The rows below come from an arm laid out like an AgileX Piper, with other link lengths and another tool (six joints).
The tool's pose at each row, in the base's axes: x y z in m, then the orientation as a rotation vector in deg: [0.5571 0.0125 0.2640 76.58 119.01 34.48]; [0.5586 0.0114 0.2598 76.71 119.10 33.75]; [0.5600 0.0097 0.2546 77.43 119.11 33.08]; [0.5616 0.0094 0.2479 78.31 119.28 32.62]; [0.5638 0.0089 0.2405 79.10 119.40 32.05]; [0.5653 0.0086 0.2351 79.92 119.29 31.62]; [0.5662 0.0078 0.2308 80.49 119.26 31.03]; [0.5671 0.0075 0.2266 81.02 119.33 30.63]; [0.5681 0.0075 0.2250 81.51 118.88 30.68]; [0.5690 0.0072 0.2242 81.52 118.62 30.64]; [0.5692 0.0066 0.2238 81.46 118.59 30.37]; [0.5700 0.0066 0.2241 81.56 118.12 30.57]
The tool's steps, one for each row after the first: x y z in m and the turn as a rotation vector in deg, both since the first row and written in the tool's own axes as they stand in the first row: [-0.0005 -0.0022 0.0040 0.46 -0.30 -0.13]; [-0.0013 -0.0053 0.0086 1.11 -0.52 0.19]; [-0.0005 -0.0088 0.0146 1.81 -0.48 0.63]; [0.0000 -0.0123 0.0214 2.50 -0.55 0.99]; [0.0005 -0.0150 0.0263 3.01 -0.71 1.47]; [0.0005 -0.0175 0.0300 3.54 -0.93 1.71]; [0.0009 -0.0198 0.0337 4.01 -0.98 1.95]; [0.0010 -0.0201 0.0355 3.98 -1.20 2.40]; [0.0006 -0.0202 0.0367 3.88 -1.41 2.46]; [0.0001 -0.0206 0.0371 3.97 -1.58 2.35]; [-0.0002 -0.0198 0.0374 3.69 -1.81 2.58]
